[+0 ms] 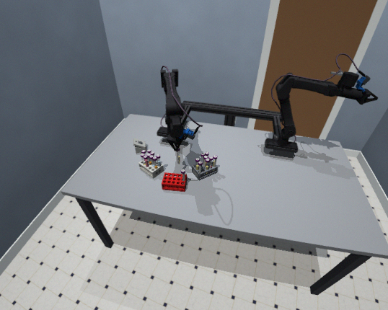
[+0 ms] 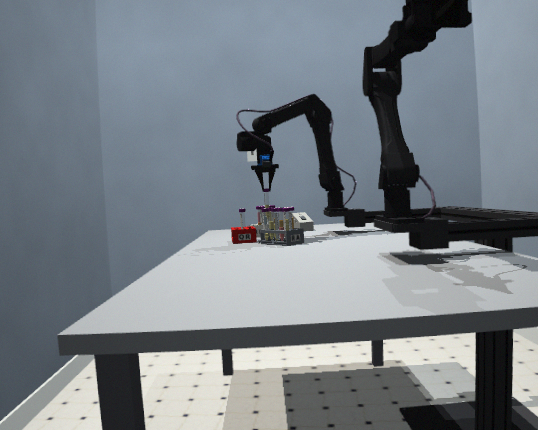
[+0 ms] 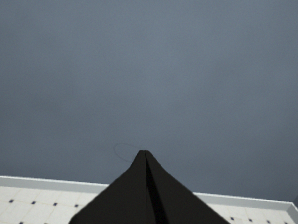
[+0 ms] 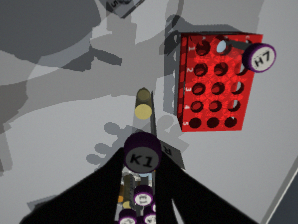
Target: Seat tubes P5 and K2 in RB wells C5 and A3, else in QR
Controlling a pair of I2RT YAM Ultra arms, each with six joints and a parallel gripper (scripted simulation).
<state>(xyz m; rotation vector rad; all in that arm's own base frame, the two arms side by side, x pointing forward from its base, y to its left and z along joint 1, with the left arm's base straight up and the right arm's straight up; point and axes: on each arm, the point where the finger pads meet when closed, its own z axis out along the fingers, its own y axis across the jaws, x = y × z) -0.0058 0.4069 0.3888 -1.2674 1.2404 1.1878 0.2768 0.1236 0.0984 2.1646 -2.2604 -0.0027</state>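
My right gripper is now 40 mm past the grey rack RA, 150 mm to the right of it and 170 mm above it. Round my right hand: red rack QR (90 mm ahead, 170 mm below); pale box (170 mm behind, 300 mm to the right, 140 mm below); white rack RB (170 mm to the right, 170 mm below).
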